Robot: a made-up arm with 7 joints. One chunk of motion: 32 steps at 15 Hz.
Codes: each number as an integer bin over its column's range. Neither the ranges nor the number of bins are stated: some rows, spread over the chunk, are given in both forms.
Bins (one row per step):
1: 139 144 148 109 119 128 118
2: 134 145 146 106 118 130 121
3: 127 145 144 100 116 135 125
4: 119 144 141 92 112 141 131
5: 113 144 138 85 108 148 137
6: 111 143 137 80 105 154 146
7: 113 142 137 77 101 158 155
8: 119 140 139 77 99 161 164
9: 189 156 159 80 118 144 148
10: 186 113 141 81 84 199 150
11: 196 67 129 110 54 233 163
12: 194 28 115 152 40 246 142
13: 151 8 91 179 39 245 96
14: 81 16 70 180 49 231 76
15: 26 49 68 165 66 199 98
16: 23 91 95 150 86 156 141
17: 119 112 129 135 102 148 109
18: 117 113 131 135 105 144 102
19: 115 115 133 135 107 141 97
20: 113 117 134 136 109 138 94
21: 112 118 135 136 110 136 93
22: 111 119 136 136 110 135 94
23: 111 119 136 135 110 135 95
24: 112 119 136 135 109 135 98
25: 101 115 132 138 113 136 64
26: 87 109 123 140 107 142 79
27: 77 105 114 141 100 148 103
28: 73 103 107 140 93 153 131
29: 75 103 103 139 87 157 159
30: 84 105 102 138 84 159 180
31: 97 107 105 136 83 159 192
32: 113 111 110 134 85 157 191
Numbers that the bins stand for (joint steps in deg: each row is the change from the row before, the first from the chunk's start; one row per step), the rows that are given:
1: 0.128 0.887 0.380 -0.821 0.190 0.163 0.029
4: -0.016 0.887 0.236 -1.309 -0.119 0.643 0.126
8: -0.016 0.715 0.195 -1.740 -0.692 1.381 0.372
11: 0.537 -2.437 -0.009 -0.792 -2.678 4.038 0.365
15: -0.683 -3.214 -1.258 0.786 -2.148 2.783 -0.120
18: -0.030 -0.451 0.032 -0.075 -0.428 0.754 -0.090
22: -0.073 -0.192 0.134 -0.046 -0.207 0.422 -0.150
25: -0.145 -0.365 0.052 0.011 -0.075 0.459 -0.373
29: -0.332 -0.883 -0.542 0.040 -1.222 1.234 0.335
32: -0.059 -0.537 -0.398 -0.103 -1.310 1.234 0.573
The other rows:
2: 0.092 0.931 0.339 -0.907 0.146 0.237 0.052
3: 0.041 0.931 0.298 -1.079 0.058 0.422 0.081
5: -0.059 0.887 0.175 -1.510 -0.295 0.901 0.171
6: -0.073 0.844 0.154 -1.654 -0.428 1.123 0.238
7: -0.059 0.801 0.154 -1.740 -0.604 1.271 0.305
9: 0.486 1.406 0.605 -1.654 0.146 0.754 0.253
10: 0.465 -0.451 0.236 -1.625 -1.354 2.783 0.268
12: 0.522 -4.121 -0.296 0.413 -3.295 4.518 0.208
13: 0.214 -4.985 -0.787 1.188 -3.339 4.481 -0.135
14: -0.289 -4.639 -1.217 1.217 -2.898 3.964 -0.284
16: -0.705 -1.401 -0.705 0.356 -1.266 1.197 0.201
17: -0.016 -0.494 -0.009 -0.075 -0.560 0.901 -0.038
19: -0.045 -0.365 0.073 -0.075 -0.339 0.643 -0.127
20: -0.059 -0.278 0.093 -0.046 -0.251 0.532 -0.150
21: -0.066 -0.235 0.114 -0.046 -0.207 0.459 -0.157
23: -0.073 -0.192 0.134 -0.075 -0.207 0.422 -0.142
24: -0.066 -0.192 0.134 -0.075 -0.251 0.422 -0.120
26: -0.246 -0.624 -0.132 0.069 -0.339 0.680 -0.261
27: -0.317 -0.796 -0.316 0.098 -0.648 0.901 -0.083
28: -0.346 -0.883 -0.460 0.069 -0.957 1.086 0.126
30: -0.267 -0.796 -0.562 0.011 -1.354 1.307 0.491
31: -0.174 -0.710 -0.501 -0.046 -1.398 1.307 0.581

